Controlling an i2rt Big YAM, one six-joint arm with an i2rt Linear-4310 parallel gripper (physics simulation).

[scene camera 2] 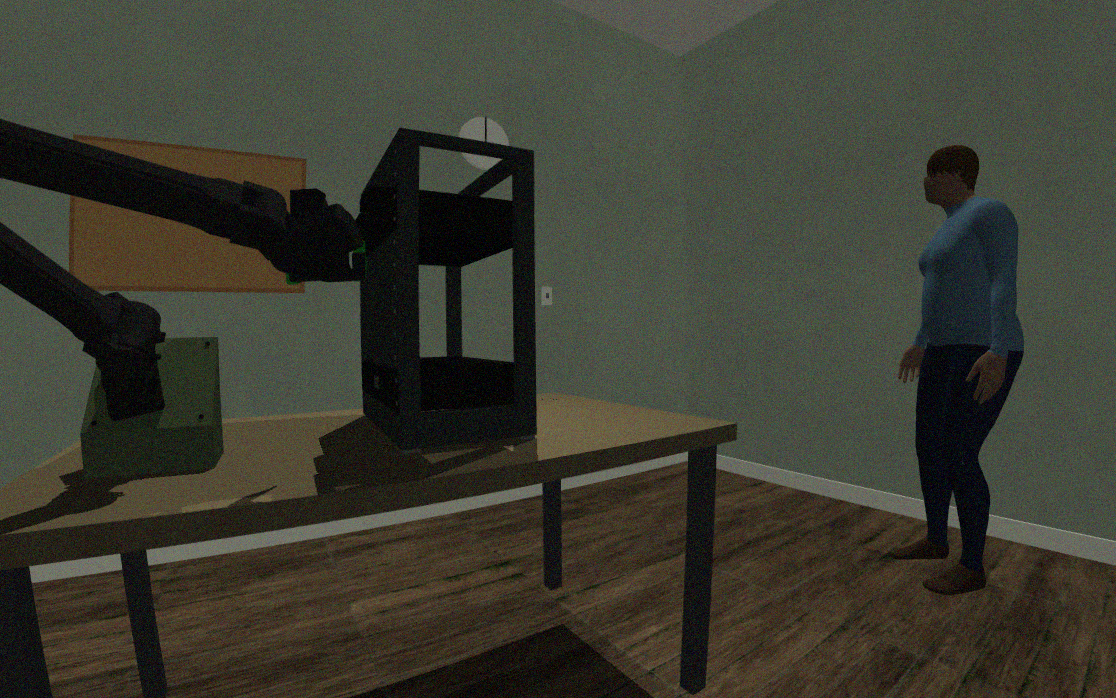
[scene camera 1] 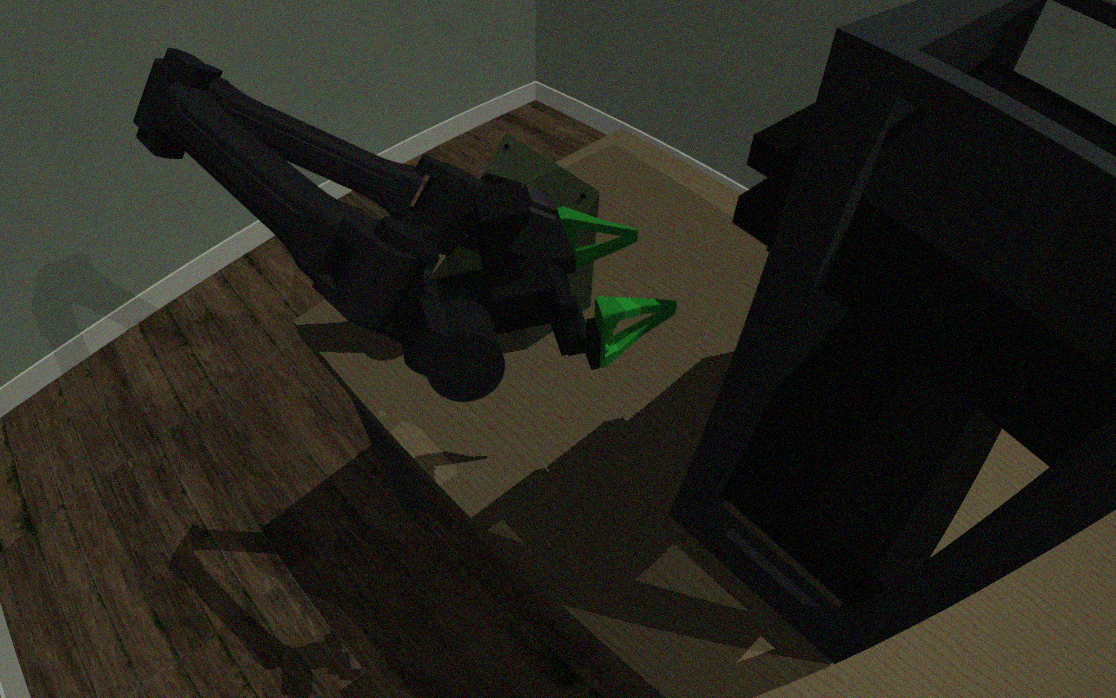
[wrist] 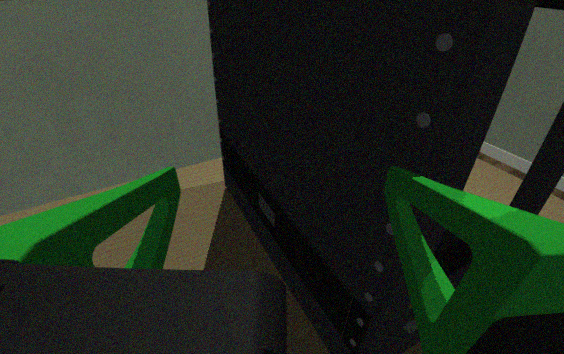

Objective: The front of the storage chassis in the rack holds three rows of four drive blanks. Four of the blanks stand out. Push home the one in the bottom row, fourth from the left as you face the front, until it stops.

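Frame: origin at the arm's base, x back, y left, z down, level; centimetres.
Seen in the pictures: gripper, fingertip midpoint: (scene camera 2: 341, 266) (scene camera 1: 655, 269) (wrist: 282, 178); arm's base, origin of the base link: (scene camera 2: 134, 388).
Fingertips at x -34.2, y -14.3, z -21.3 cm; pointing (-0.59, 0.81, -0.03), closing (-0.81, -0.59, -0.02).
Offsets run from my fingertips to a thing's top centre. "pt": to the spot under its first point. Level surfaces: height alone.
The rack (scene camera 1: 736, 411) (scene camera 2: 407, 329) (wrist: 430, 80) stands on the table. The storage chassis (scene camera 2: 465, 222) is a dark box in its upper part. Dark blocks, apparently drive blanks {pt dy +2.7, dx -7.3, dz -16.1 cm} (scene camera 1: 785, 139) (scene camera 2: 376, 214), stick out at the rack's front. Their rows and columns cannot be told, and the bottom-row fourth blank cannot be picked out in the dark. My gripper (scene camera 1: 655, 271) (wrist: 282, 178) is open and empty, its green fingers wide apart. It is in front of the rack, below the protruding blocks. In scene camera 2 its fingers are mostly hidden.
A dark green box (scene camera 1: 534, 176) (scene camera 2: 189, 386) stands on the table {dz +35.5 cm} (scene camera 1: 576, 386) (scene camera 2: 625, 423) beside the arm's lower end. A dark unit with a small light patch {pt dy +21.8, dx -13.5, dz +22.8 cm} (wrist: 267, 207) sits low in the rack. A person (scene camera 2: 967, 271) stands beyond the table at right.
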